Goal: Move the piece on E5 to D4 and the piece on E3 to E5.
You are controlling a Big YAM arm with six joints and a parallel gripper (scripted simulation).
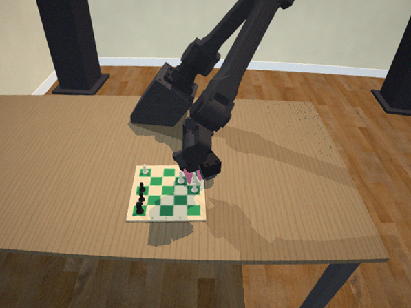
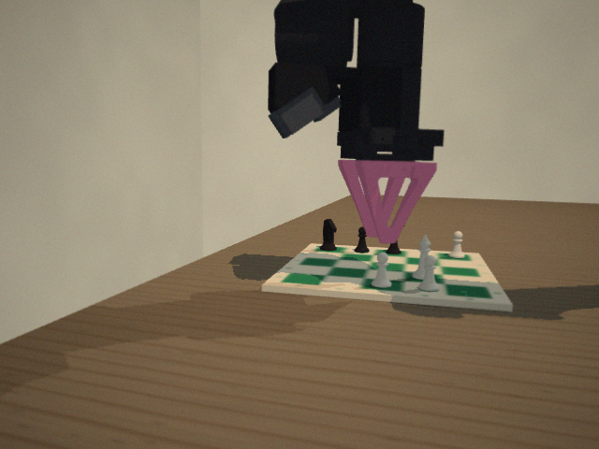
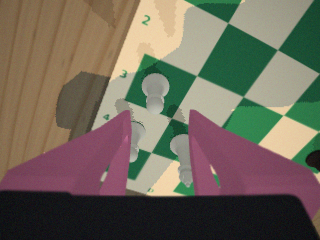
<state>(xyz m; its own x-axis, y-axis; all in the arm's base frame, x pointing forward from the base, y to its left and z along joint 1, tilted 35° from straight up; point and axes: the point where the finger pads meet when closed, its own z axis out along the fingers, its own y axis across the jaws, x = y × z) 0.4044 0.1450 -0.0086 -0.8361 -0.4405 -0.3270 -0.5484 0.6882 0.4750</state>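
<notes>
The white bishop is 40 mm to the right of my hand, 30 mm below it and 30 mm behind it. From my hand the other things lie so: black knight 140 mm to the right, 100 mm ahead, 40 mm below; then cream chessboard 80 mm to the right, 50 mm below, 10 mm ahead.
</notes>
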